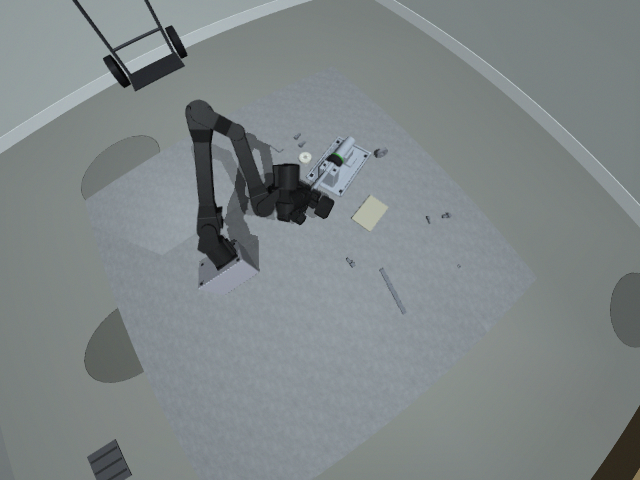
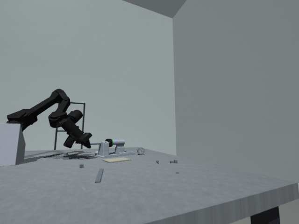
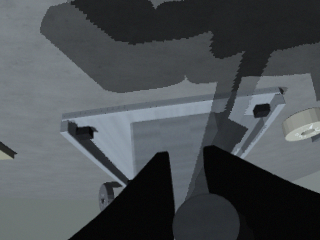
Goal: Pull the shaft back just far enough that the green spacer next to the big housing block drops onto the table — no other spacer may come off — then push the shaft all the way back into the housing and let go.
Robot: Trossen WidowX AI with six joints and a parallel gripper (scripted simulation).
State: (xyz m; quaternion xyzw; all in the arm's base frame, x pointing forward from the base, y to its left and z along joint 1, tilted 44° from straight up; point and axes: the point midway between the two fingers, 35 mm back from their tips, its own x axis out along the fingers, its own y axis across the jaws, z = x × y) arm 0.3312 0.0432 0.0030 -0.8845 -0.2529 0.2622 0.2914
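The grey shaft lies 5 cm ahead of my gripper tip, 2 cm to the left of it and 2 cm above it. Round my gripper tip: green spacer: 13 cm ahead, 4 cm to the left, 2 cm above; white ring: 16 cm to the left, 8 cm ahead, 5 cm below; dark spacer: 11 cm ahead, 3 cm to the left, 2 cm above.
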